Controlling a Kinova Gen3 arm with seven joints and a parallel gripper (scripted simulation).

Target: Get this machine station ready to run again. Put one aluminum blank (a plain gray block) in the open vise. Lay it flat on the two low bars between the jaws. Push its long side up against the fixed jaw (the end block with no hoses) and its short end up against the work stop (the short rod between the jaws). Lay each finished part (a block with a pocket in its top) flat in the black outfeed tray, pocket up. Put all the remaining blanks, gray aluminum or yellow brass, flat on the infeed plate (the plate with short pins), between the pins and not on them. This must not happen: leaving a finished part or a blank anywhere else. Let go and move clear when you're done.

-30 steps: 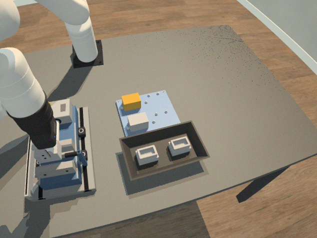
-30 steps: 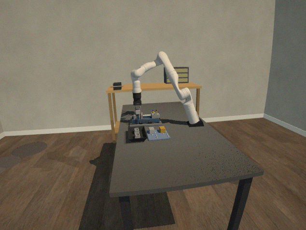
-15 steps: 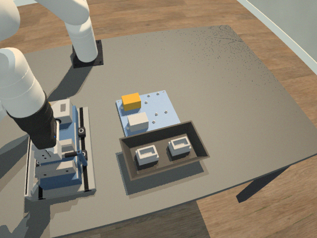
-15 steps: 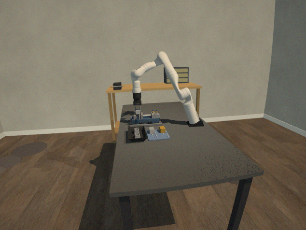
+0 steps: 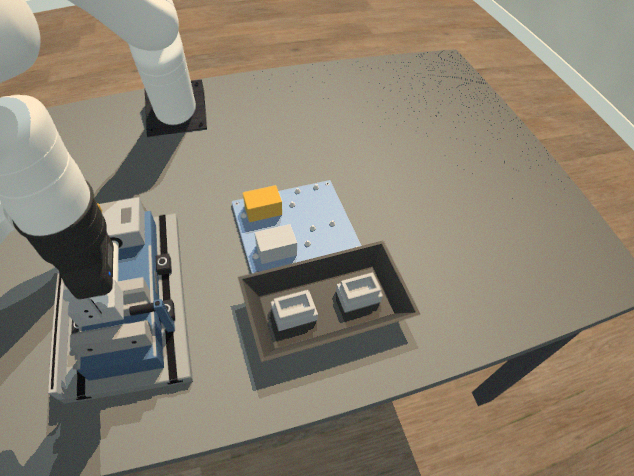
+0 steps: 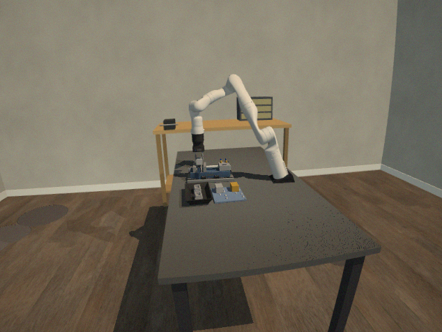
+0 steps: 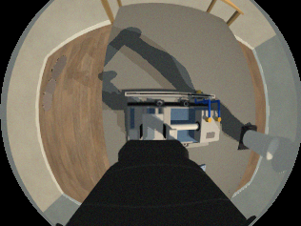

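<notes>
Now: hand 7 cm past the vise, 1 cm to the right of it and 11 cm above it. Also, from my hand: yellow brass blank: 20 cm behind, 25 cm to the left, 12 cm below; plain gray blank: 11 cm behind, 26 cm to the left, 12 cm below.
</notes>
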